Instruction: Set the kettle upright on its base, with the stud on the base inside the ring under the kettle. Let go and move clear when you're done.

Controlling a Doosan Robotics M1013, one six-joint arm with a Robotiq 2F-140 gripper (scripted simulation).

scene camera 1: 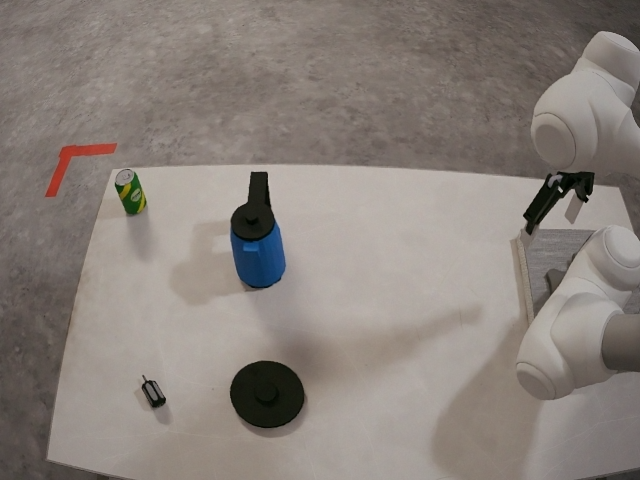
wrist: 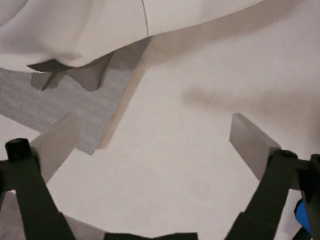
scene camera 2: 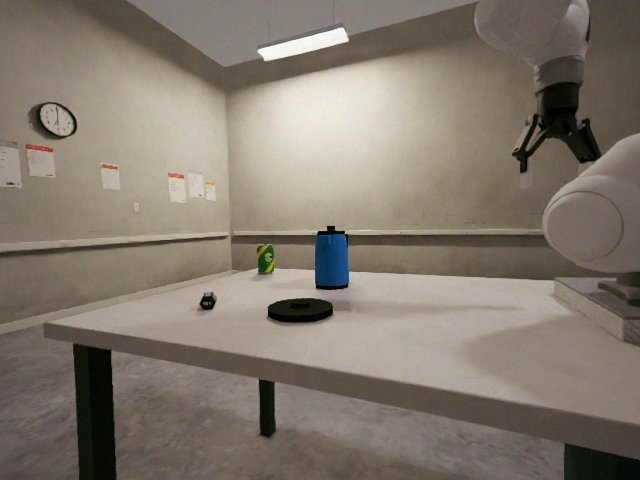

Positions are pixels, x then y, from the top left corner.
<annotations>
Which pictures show the round black base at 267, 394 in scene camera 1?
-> Scene camera 1 and scene camera 2 only.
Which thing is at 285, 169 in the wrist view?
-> My gripper.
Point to a round black base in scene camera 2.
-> At 296, 310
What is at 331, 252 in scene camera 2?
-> A blue kettle.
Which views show my gripper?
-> Scene camera 1, the wrist view and scene camera 2: all of them.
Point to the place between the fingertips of my gripper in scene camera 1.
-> At 548, 231
</annotations>
